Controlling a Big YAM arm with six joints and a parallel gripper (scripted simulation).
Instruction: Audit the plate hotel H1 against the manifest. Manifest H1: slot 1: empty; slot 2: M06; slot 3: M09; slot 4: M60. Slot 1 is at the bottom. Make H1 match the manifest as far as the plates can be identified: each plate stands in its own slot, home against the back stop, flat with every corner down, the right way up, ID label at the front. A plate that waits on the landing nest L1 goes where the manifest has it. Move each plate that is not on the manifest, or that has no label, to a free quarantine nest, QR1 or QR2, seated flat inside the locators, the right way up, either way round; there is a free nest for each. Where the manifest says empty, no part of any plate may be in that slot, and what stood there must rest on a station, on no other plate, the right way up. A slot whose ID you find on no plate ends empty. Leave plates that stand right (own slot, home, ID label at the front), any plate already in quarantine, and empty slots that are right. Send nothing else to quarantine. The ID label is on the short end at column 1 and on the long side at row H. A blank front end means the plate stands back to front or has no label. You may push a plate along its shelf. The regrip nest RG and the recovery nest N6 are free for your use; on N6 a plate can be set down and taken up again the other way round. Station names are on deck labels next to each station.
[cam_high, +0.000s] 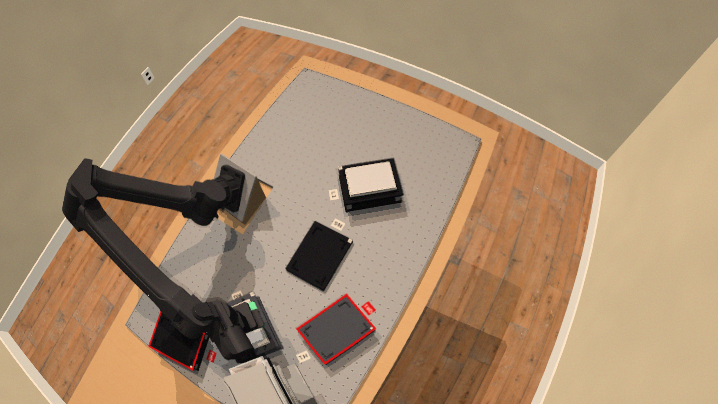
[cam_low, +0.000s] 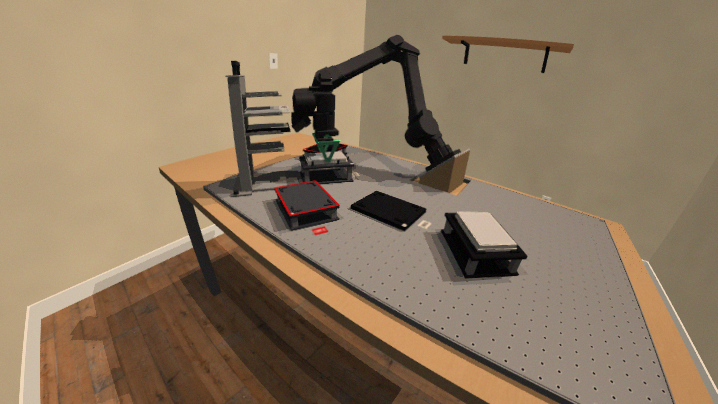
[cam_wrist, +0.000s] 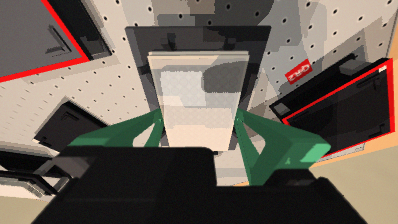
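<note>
Right now my hand is 20 mm above the grey regrip nest. Also, from my hand: H1 deck label (160 mm ahead, 10 mm to the left, 70 mm below); dark plate (140 mm ahead, 100 mm to the right, 100 mm above); red-edged quarantine nest (170 mm behind, 160 mm to the right, 40 mm below).
</note>
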